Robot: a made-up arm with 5 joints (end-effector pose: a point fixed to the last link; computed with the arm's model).
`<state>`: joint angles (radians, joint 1 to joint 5).
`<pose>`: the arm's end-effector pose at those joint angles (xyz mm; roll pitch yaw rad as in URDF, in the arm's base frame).
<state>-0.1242 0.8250 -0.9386 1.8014 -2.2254</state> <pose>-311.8 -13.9 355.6 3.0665 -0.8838 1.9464</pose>
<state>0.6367 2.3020 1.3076 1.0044 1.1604</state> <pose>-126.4 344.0 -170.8 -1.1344 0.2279 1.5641</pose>
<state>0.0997 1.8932 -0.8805 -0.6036 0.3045</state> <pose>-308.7 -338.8 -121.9 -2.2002 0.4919 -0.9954</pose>
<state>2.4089 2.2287 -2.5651 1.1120 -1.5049</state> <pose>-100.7 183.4 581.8 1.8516 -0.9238 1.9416</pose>
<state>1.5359 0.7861 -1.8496 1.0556 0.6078</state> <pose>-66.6 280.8 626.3 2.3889 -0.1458 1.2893</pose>
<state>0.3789 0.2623 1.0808 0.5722 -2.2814</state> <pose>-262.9 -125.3 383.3 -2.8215 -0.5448 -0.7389</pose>
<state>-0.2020 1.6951 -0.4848 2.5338 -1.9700</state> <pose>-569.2 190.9 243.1 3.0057 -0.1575 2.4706</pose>
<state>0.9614 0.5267 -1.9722 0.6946 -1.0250</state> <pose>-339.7 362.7 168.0 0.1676 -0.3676 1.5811</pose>
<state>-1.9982 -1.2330 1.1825 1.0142 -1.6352</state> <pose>458.6 -224.7 -156.6 0.7051 -0.2595 -1.4870</pose>
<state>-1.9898 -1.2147 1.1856 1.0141 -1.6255</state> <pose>452.5 -226.9 -161.5 0.7038 -0.2503 -1.5005</pose>
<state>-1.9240 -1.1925 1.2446 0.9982 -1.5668</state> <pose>438.8 -222.8 -191.7 0.6381 -0.2223 -1.4720</pose>
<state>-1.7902 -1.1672 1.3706 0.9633 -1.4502</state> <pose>411.2 -210.3 -252.5 0.5035 -0.1532 -1.4054</pose>
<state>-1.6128 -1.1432 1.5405 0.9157 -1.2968</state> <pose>363.2 -190.1 -333.1 0.3390 -0.0279 -1.3445</pose>
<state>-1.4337 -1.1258 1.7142 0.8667 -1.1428</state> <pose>297.4 -166.4 -411.2 0.1846 0.1262 -1.3314</pose>
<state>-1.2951 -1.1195 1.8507 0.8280 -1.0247</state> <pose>233.6 -145.2 -466.1 0.0631 0.2543 -1.3596</pose>
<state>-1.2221 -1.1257 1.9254 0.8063 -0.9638</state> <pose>196.4 -131.1 -493.1 -0.0073 0.3256 -1.3835</pose>
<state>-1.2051 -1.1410 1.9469 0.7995 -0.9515</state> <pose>188.9 -123.9 -501.2 -0.0282 0.3501 -1.3782</pose>
